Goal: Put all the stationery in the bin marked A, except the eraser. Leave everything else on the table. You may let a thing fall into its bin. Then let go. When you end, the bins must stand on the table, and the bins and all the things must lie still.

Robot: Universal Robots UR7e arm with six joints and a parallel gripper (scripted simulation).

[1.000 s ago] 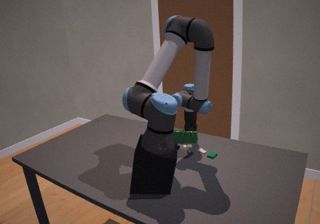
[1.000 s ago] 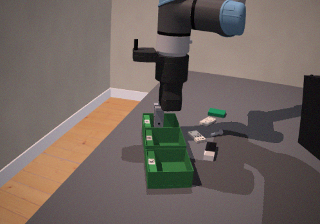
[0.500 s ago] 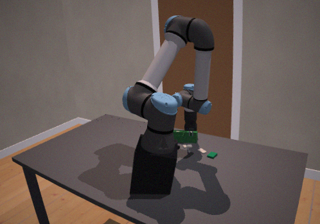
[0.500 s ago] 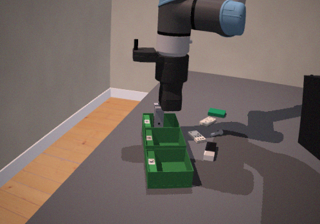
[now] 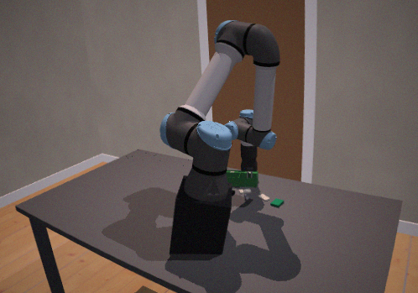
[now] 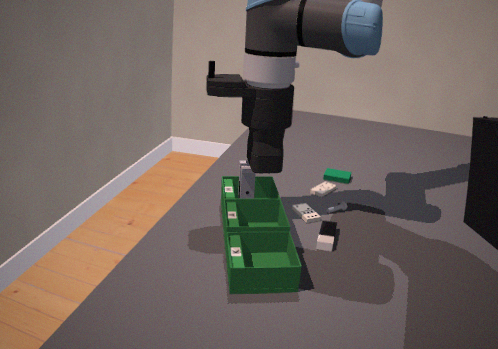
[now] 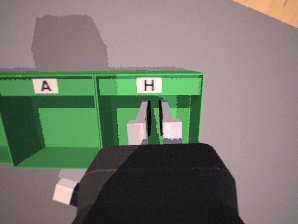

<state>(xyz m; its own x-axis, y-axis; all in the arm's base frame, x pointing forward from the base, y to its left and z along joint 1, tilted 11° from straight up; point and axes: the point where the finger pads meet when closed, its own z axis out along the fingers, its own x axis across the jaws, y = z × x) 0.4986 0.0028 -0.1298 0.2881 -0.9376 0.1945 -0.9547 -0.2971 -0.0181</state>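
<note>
Now: the joined green bins 8 cm to the left of my hand, 3 cm behind it and 1 cm below it. From my hand the other things lie so: bolt (15 cm behind, 4 cm to the right, 3 cm below); then black-and-white block (13 cm behind, 6 cm to the left, 3 cm below); then domino (13 cm behind, 12 cm to the right, 3 cm below).
</note>
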